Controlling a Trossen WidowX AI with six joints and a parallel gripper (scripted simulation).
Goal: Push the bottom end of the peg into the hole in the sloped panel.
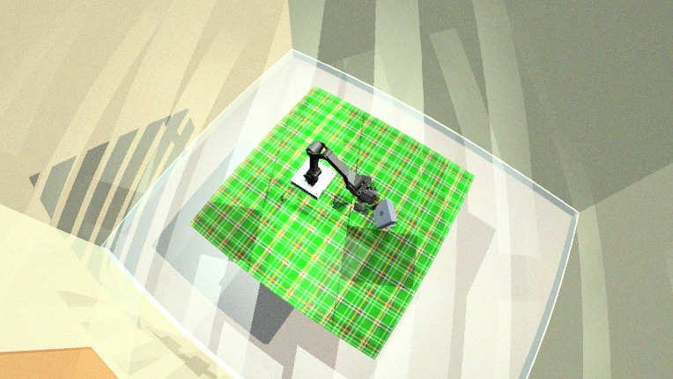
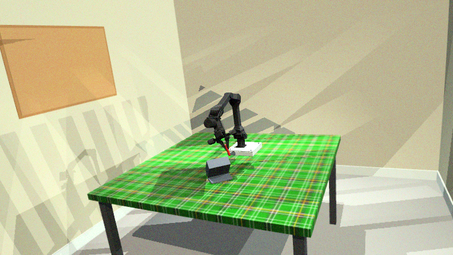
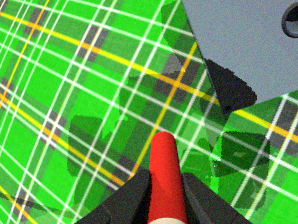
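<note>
Right now the grey sloped panel is 130 mm ahead of my gripper tip, 60 mm below it and 10 mm to the right of it. Round my gripper tip: red peg 20 mm above, 10 mm to the right.
</note>
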